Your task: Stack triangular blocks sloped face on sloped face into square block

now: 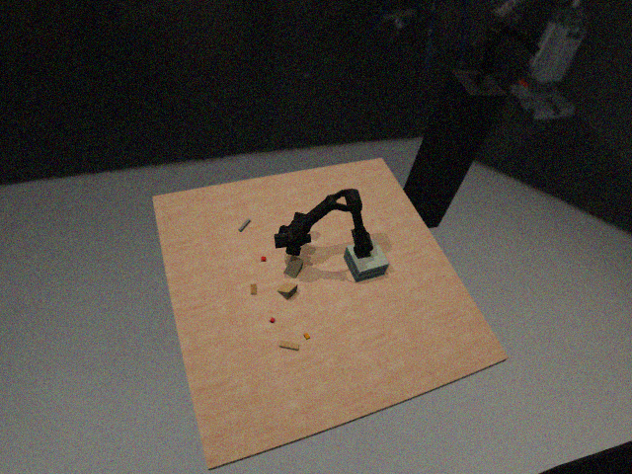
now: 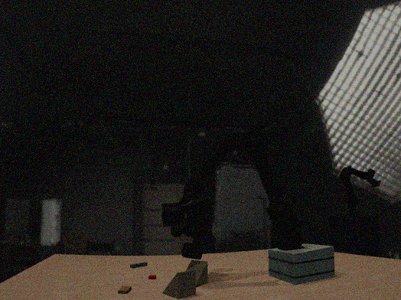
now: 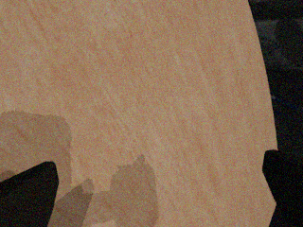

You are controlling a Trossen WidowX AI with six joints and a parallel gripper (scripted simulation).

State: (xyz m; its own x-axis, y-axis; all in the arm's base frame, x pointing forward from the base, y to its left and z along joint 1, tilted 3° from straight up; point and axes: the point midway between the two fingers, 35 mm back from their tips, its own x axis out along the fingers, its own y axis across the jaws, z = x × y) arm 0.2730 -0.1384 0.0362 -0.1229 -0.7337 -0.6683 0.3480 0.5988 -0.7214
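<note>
The tan triangular block lies 27 cm to the left of my gripper tip, 8 cm ahead of it and 7 cm below it. Also, from my gripper tip: grey bar (21 cm ahead, 14 cm to the right, 8 cm below); then red cube (38 cm to the left, 18 cm ahead, 8 cm below); then orange cube (48 cm to the left, 8 cm below, 6 cm ahead).
</note>
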